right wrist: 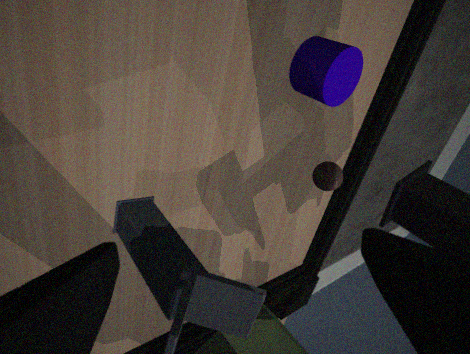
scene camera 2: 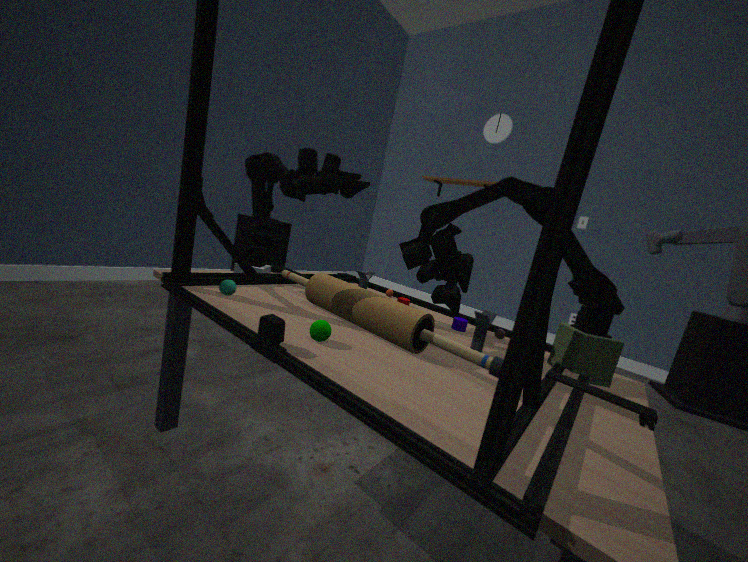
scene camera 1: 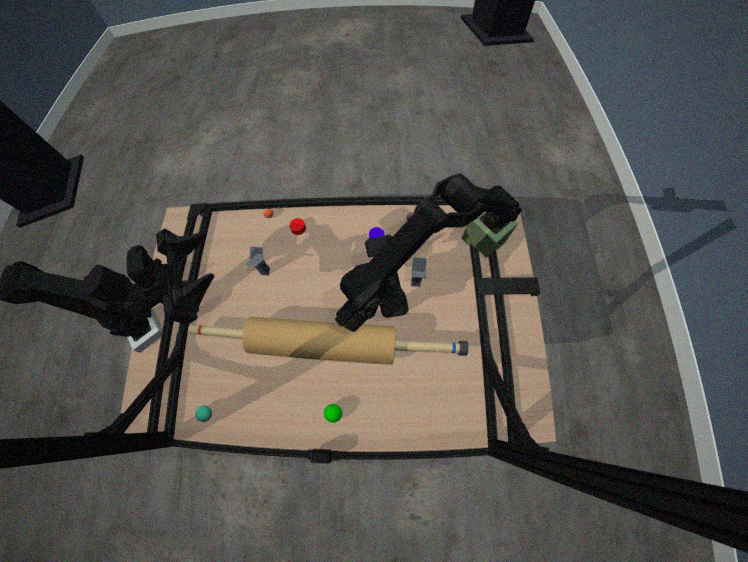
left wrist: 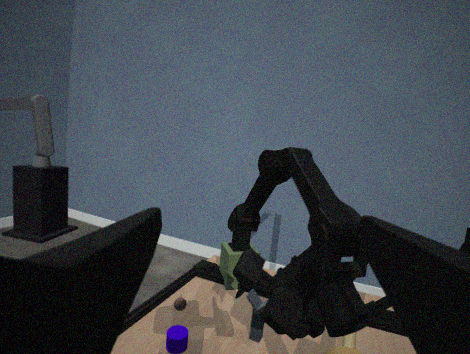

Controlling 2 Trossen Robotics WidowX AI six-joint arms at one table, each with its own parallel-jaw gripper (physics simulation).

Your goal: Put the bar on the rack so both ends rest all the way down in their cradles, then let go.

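Places are measured from the left arm's base along level axes (x ahead, y left, z up), in millimetres.
Pixels of known places: left gripper, fingertip midpoint: (scene camera 2: pixel 365 180) (scene camera 1: pixel 208 253) (left wrist: pixel 261 221); right gripper, fingertip midpoint: (right wrist: pixel 242 246) (scene camera 2: pixel 461 302) (left wrist: pixel 254 310); left arm's base, origin of the base link: (scene camera 2: pixel 253 264) (scene camera 1: pixel 139 327); right arm's base, origin of the base link: (scene camera 2: pixel 590 331) (scene camera 1: pixel 494 220) (left wrist: pixel 240 247).
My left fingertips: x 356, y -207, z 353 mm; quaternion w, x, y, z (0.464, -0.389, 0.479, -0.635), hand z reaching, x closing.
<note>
Ahead of a thing's pixels: the offset from my left fingertips to its top centre. "spot": to the spot under its first point.
The bar @[spot: dx +65, dy -170, dz -291 mm] (scene camera 1: pixel 318 340) (scene camera 2: pixel 333 297), a thick tan roll with thin pale ends, lies on the table in front of the rack. The rack's two grey cradles show: the left one @[dx +54, dy +126, dz -281 mm] (scene camera 1: pixel 256 252) (scene camera 2: pixel 364 279) and the right one @[dx +379, dy -180, dz -281 mm] (scene camera 1: pixel 418 265) (scene camera 2: pixel 481 332) (right wrist: pixel 150 255). Both are empty. My left gripper (scene camera 1: pixel 205 258) (scene camera 2: pixel 362 187) is open and empty, raised above the table's left side. My right gripper (scene camera 2: pixel 448 297) (right wrist: pixel 242 246) is open and empty, pointing down near the right cradle; its fingertips are hard to make out in scene camera 1.
A purple cylinder @[dx +378, dy -1, dz -354 mm] (scene camera 1: pixel 376 233) (left wrist: pixel 177 339) (right wrist: pixel 326 71), a red cylinder @[dx +214, dy +184, dz -364 mm] (scene camera 1: pixel 297 226) and an orange ball @[dx +166, dy +286, dz -357 mm] (scene camera 1: pixel 268 213) are behind the bar. A green ball @[dx -18, dy -325, dz -341 mm] (scene camera 1: pixel 332 413) (scene camera 2: pixel 320 330) and a teal ball @[dx -305, dy -123, dz -344 mm] (scene camera 1: pixel 203 413) (scene camera 2: pixel 227 287) are in front. Black frame posts (scene camera 2: pixel 194 138) rise at the table's corners.
</note>
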